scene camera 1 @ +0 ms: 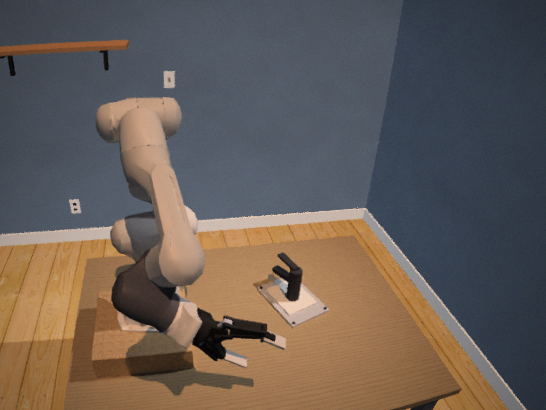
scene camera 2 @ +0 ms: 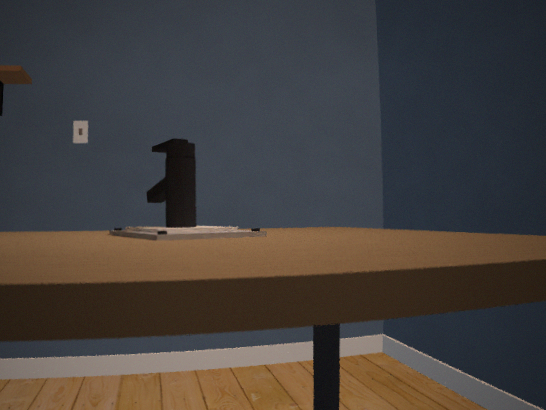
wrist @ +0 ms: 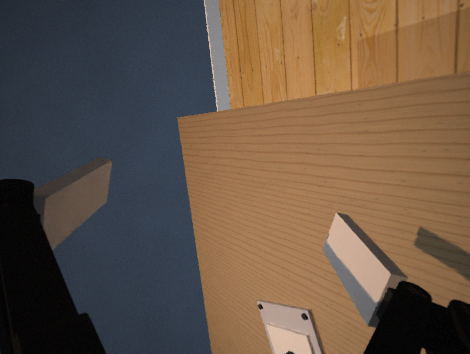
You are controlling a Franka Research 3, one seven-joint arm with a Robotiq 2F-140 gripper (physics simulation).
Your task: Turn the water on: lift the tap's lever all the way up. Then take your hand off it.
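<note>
A black tap (scene camera 1: 294,286) (scene camera 2: 181,190) stands upright on a pale square base plate (scene camera 1: 298,316) (scene camera 2: 210,234) (wrist: 283,314) on the table. Its lever (scene camera 1: 289,262) (scene camera 2: 170,145) is the upper arm at the top of the body and looks close to level, above the shorter spout (scene camera 1: 281,272) (scene camera 2: 156,192). My gripper (scene camera 1: 258,351) (wrist: 222,207) is open and empty, with pale fingertips wide apart. It is in front and to the left of the tap in scene camera 1, touching neither tap nor lever. The lever does not show in the wrist view.
The wooden table (scene camera 1: 360,345) (scene camera 2: 350,250) (wrist: 280,175) carries the tap and the arm's block-shaped base (scene camera 1: 142,362). Blue walls stand behind and to the right. A wall shelf (scene camera 1: 65,47) hangs high at the left.
</note>
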